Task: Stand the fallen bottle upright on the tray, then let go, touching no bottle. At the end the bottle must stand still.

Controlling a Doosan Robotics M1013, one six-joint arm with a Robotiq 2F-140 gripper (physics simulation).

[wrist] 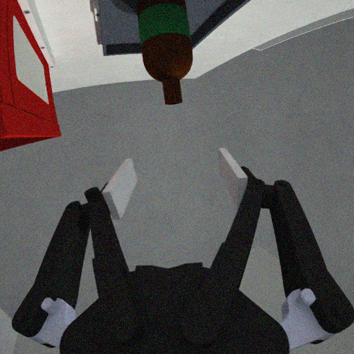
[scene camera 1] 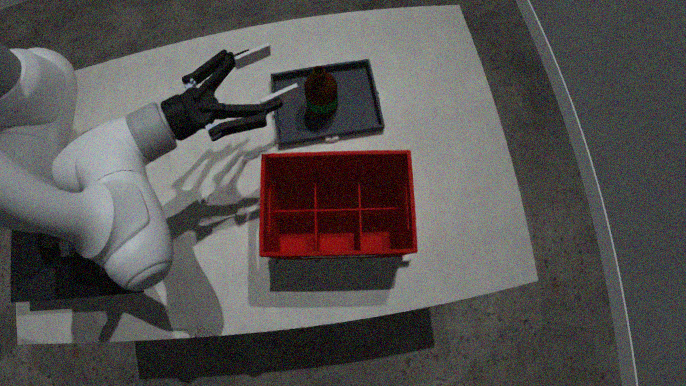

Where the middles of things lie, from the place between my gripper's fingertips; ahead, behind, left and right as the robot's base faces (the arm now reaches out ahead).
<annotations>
Now: the brown bottle (scene camera 1: pixel 320 87) 150 mm below my hand, 70 mm ahead of it and 30 mm to the left of it.
</annotations>
